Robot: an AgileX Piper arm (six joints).
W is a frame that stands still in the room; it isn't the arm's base.
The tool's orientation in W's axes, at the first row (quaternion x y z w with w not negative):
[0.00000, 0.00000, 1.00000, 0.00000]
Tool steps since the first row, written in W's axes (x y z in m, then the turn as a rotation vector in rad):
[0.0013, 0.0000, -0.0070, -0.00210, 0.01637, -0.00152]
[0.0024, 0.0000, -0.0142, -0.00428, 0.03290, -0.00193]
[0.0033, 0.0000, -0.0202, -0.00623, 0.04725, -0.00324]
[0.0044, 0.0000, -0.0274, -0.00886, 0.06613, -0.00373]
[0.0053, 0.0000, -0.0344, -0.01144, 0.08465, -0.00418]
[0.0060, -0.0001, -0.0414, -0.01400, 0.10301, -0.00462]
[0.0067, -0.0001, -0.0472, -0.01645, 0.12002, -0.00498]
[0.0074, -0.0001, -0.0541, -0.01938, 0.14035, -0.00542]
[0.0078, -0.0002, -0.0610, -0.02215, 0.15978, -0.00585]
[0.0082, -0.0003, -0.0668, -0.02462, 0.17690, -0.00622]
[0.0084, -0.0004, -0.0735, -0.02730, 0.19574, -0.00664]
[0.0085, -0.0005, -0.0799, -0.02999, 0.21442, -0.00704]
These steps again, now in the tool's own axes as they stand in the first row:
[-0.0013, 0.0000, -0.0070, 0.00210, -0.01637, -0.00152]
[-0.0024, 0.0000, -0.0142, 0.00428, -0.03290, -0.00193]
[-0.0033, 0.0000, -0.0202, 0.00623, -0.04725, -0.00324]
[-0.0044, 0.0000, -0.0274, 0.00886, -0.06613, -0.00373]
[-0.0053, 0.0000, -0.0344, 0.01144, -0.08465, -0.00418]
[-0.0060, 0.0001, -0.0414, 0.01400, -0.10301, -0.00462]
[-0.0067, 0.0001, -0.0472, 0.01645, -0.12002, -0.00498]
[-0.0074, 0.0001, -0.0541, 0.01938, -0.14035, -0.00542]
[-0.0078, 0.0002, -0.0610, 0.02215, -0.15978, -0.00585]
[-0.0082, 0.0003, -0.0668, 0.02462, -0.17690, -0.00622]
[-0.0084, 0.0004, -0.0735, 0.02730, -0.19574, -0.00664]
[-0.0085, 0.0005, -0.0799, 0.02999, -0.21442, -0.00704]

